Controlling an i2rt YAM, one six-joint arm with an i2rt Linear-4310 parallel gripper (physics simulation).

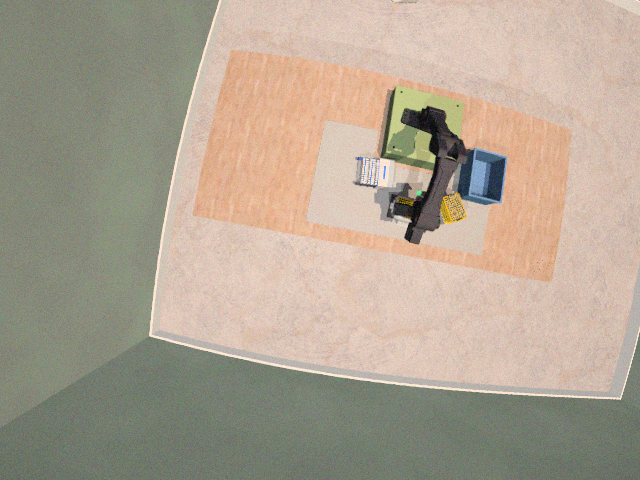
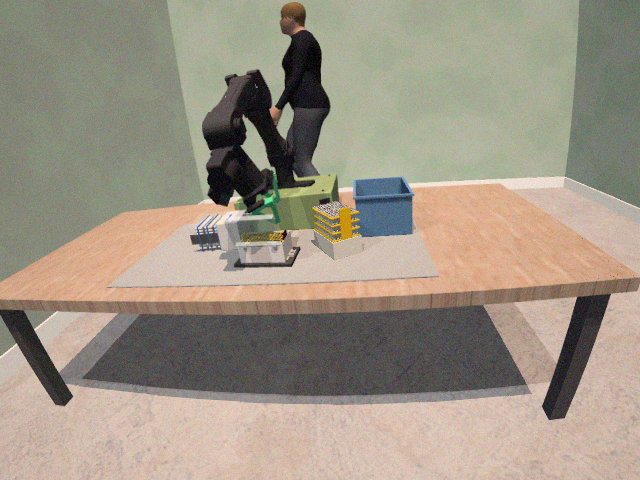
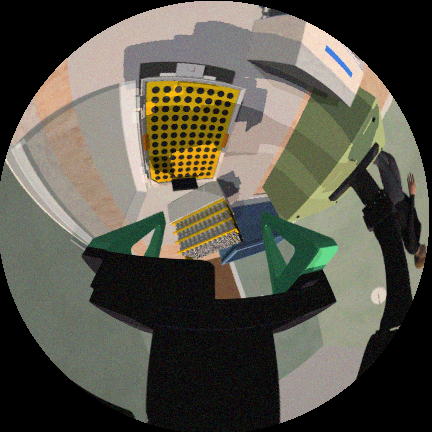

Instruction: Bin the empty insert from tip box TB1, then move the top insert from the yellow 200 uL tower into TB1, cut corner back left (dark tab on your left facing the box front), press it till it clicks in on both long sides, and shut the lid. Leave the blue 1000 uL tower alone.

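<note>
Tip box TB1 stands on a black base with its clear lid open. A yellow perforated insert with dark, empty holes lies inside it; orange parts show at both long sides. A dark tab is at one short end. The yellow tower holds several tip-filled layers on a white base. The blue tower is beside a white block. My gripper is open and empty, above and beside TB1, apart from the insert.
A blue bin stands beyond the yellow tower. The green arm base is behind TB1. The white block is near TB1. A person is behind the table.
</note>
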